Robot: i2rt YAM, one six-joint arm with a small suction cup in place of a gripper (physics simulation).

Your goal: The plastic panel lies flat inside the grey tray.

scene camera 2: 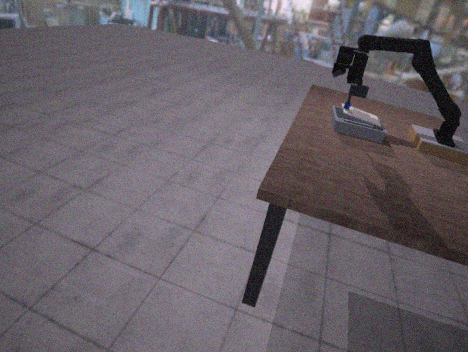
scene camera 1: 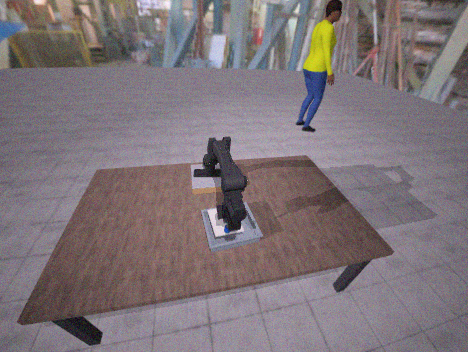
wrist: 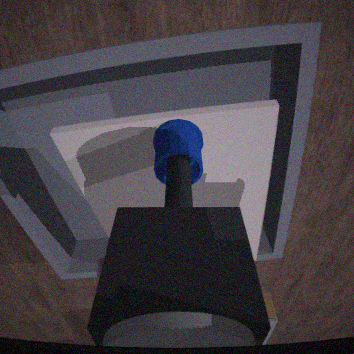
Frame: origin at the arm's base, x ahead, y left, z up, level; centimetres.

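Seen in the pictures: hand, its tool point: (scene camera 2: 346,110) (scene camera 1: 227,231) (wrist: 178,135); arm's base, origin of its link: (scene camera 2: 443,138) (scene camera 1: 210,173).
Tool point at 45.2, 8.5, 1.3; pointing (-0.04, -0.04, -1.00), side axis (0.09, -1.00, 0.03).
Note:
Pixels of each thing's top centre, then the offset from my tool point to it, as dx, dy, dz. Level surfaces: height alone.
- grey tray, centre of its top: (wrist: 146,194) (scene camera 2: 358,118) (scene camera 1: 230,222) -6.4, +2.0, -1.5
- wooden table, height of its surface: dz -6.5
- white plastic panel, centre of its top: (wrist: 180,225) (scene camera 1: 224,217) (scene camera 2: 361,111) -6.8, -0.8, +1.3
The grey tray (scene camera 1: 236,241) (scene camera 2: 358,130) (wrist: 305,105) stands on the wooden table (scene camera 1: 128,216) (scene camera 2: 330,174), just in front of the arm's base. The white plastic panel (scene camera 1: 218,226) (scene camera 2: 367,116) (wrist: 239,140) sits over the tray's opening, at about rim height and slightly tilted in scene camera 2. My blue suction cup (scene camera 1: 227,229) (scene camera 2: 346,105) (wrist: 178,151) presses on the panel's top, near its middle, and holds it. The arm hides part of the panel and tray in scene camera 1.
The arm's base stands on a white and tan block (scene camera 1: 202,183) at the table's back edge. A person in a yellow top (scene camera 1: 318,63) walks on the floor beyond the table. A black table leg (scene camera 2: 264,255) shows below the near corner.

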